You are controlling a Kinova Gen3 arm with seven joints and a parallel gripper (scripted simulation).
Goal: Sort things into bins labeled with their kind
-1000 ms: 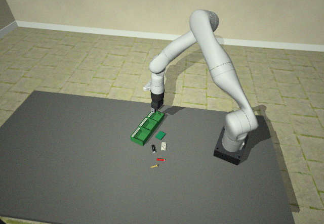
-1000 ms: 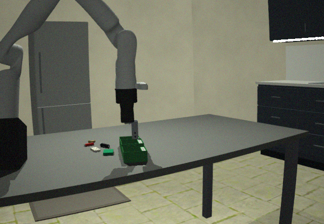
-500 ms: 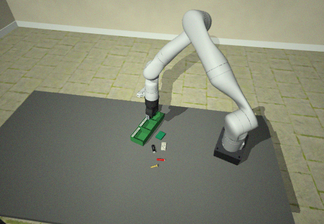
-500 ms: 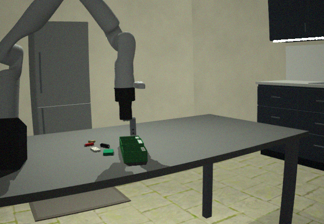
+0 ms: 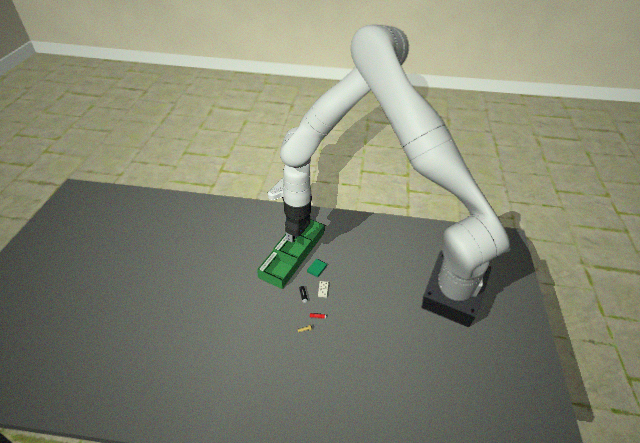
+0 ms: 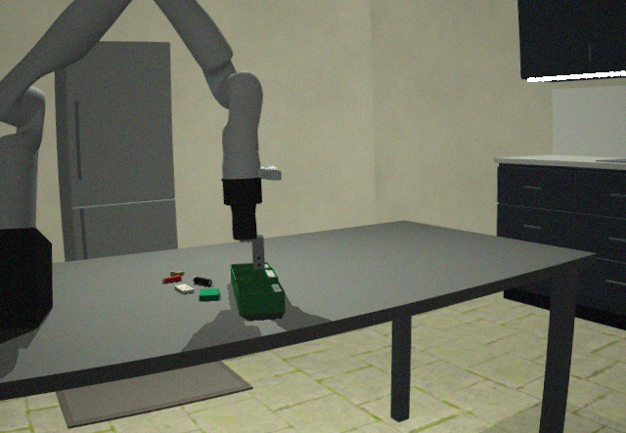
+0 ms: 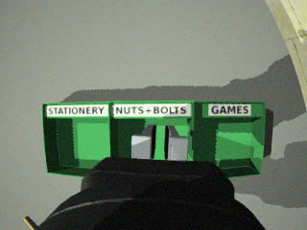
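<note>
Now: hand 50 mm above the green three-compartment bin, 10 mm to the right of it and 10 mm past it. From my hand the other things lie so: green block 90 mm behind, 70 mm below, 50 mm to the left; then black battery 150 mm to the left, 70 mm below, 70 mm behind; then white domino-like tile 120 mm to the left, 120 mm behind, 70 mm below.
</note>
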